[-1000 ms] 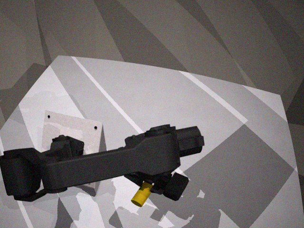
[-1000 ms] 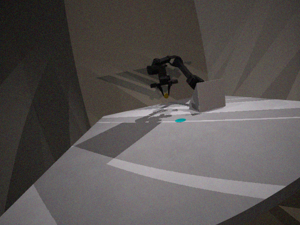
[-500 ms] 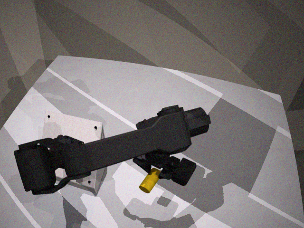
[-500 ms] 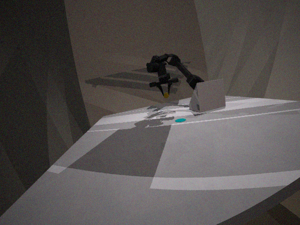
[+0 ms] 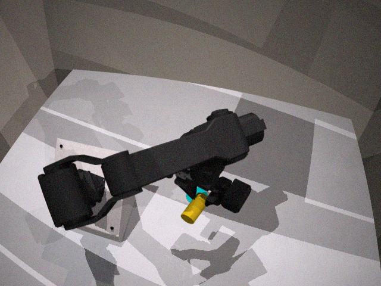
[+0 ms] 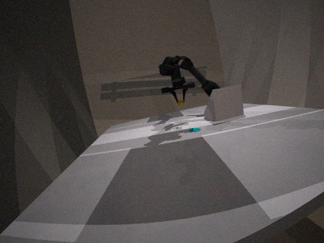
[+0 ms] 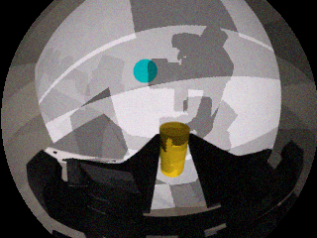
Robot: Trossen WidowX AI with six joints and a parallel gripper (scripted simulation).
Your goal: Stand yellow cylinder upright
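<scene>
Right now the cyan circle is 14 cm below my gripper tip, 11 cm to the left of it and 2 cm behind it. From my gripper tip the other things lie so: yellow tall cylinder: 2 cm to the right, 1 cm behind.
</scene>
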